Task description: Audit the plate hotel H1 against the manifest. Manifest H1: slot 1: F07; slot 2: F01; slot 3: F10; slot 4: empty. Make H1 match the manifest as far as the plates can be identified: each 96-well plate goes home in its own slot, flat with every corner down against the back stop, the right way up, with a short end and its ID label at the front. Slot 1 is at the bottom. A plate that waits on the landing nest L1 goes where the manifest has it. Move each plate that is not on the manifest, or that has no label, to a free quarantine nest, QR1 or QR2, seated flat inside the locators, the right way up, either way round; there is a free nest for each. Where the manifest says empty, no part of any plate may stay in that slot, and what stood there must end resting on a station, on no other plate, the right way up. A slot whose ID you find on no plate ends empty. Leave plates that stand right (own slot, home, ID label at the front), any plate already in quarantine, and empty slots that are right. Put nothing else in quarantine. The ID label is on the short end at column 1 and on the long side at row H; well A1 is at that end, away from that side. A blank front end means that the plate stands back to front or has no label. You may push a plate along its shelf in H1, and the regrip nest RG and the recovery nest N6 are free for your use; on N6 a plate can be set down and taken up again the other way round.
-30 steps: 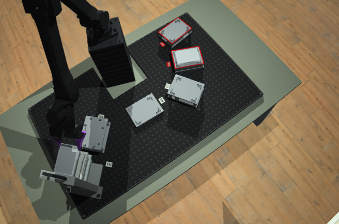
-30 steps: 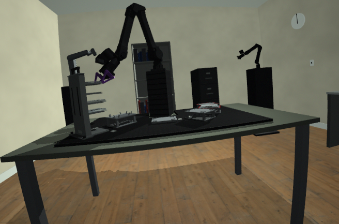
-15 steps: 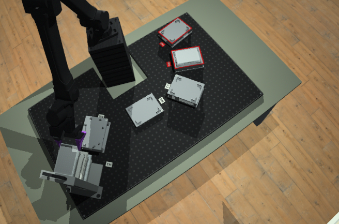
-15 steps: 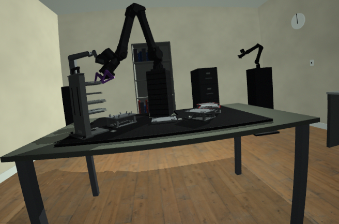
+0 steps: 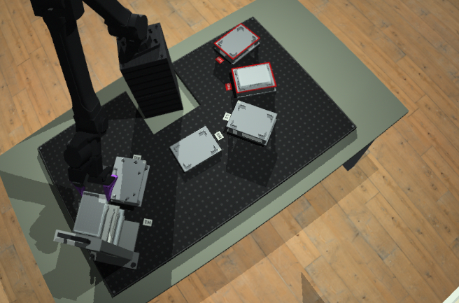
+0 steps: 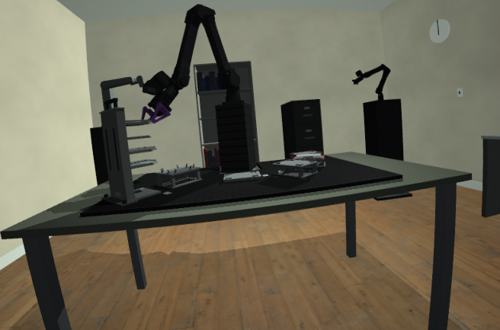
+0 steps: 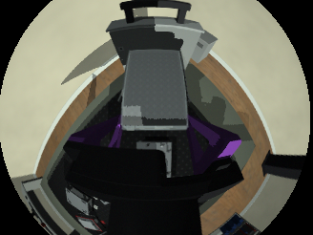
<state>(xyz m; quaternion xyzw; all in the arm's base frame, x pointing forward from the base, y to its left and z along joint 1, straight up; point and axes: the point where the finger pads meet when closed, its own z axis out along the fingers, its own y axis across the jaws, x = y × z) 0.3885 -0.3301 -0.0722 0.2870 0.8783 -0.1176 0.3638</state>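
Now: the grey 96-well plate 40 mm ahead of my hand and 30 mm to the right of it. Also, from my hand: plate hotel H1 (120 mm ahead, 80 mm to the right, 120 mm below); then recovery nest N6 (100 mm behind, 350 mm to the left, 280 mm below); then regrip nest RG (100 mm behind, 70 mm to the left, 230 mm below).
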